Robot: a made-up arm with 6 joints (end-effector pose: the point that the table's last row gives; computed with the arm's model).
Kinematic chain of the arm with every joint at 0, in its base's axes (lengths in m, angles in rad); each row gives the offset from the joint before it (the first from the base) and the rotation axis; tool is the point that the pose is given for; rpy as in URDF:
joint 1: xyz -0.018 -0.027 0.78 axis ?
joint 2: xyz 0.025 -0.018 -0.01 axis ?
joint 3: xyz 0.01 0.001 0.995 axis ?
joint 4: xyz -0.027 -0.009 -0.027 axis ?
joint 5: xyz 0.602 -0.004 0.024 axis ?
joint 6: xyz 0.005 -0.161 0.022 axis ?
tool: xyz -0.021 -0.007 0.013 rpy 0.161 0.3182 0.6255
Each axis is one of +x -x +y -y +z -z.
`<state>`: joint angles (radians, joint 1 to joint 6).
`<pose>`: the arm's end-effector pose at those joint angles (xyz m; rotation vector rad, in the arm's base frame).
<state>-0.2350 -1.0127 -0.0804 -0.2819 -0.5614 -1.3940</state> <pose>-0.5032 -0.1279 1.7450 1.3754 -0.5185 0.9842</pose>
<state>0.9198 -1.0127 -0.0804 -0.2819 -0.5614 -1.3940</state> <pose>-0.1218 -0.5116 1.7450 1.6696 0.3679 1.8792</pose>
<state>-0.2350 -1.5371 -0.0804 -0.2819 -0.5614 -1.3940</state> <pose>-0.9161 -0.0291 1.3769 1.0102 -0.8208 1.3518</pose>
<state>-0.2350 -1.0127 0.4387 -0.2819 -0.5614 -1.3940</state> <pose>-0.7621 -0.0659 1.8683 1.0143 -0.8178 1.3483</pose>
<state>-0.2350 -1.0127 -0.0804 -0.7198 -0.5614 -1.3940</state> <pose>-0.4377 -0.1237 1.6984 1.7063 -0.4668 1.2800</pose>
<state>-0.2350 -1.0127 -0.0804 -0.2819 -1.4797 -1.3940</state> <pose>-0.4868 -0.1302 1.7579 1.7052 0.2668 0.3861</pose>
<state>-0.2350 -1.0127 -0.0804 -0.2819 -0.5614 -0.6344</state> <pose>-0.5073 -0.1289 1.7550 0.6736 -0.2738 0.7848</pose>
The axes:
joint 1: +z
joint 2: +y
joint 3: -y
joint 4: -x
joint 5: -y
joint 6: -x

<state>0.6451 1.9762 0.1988 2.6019 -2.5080 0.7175</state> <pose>0.6016 0.5830 -0.2389 2.0340 -0.6577 1.6832</pose>
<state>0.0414 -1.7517 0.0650 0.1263 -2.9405 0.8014</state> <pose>-1.0960 -0.2581 1.1843 -0.3353 1.6163 0.7783</pose>
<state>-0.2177 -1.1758 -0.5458 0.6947 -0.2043 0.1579</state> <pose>-0.5393 -0.0310 1.6007 -0.7216 0.2581 -0.0975</pose>
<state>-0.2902 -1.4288 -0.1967 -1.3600 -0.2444 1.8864</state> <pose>-0.6398 0.0459 1.3998 -0.9173 -0.5211 0.0434</pose>
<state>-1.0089 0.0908 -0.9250 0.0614 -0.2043 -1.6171</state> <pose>0.0480 -0.5087 1.2954 1.9716 -0.2278 -0.9603</pose>
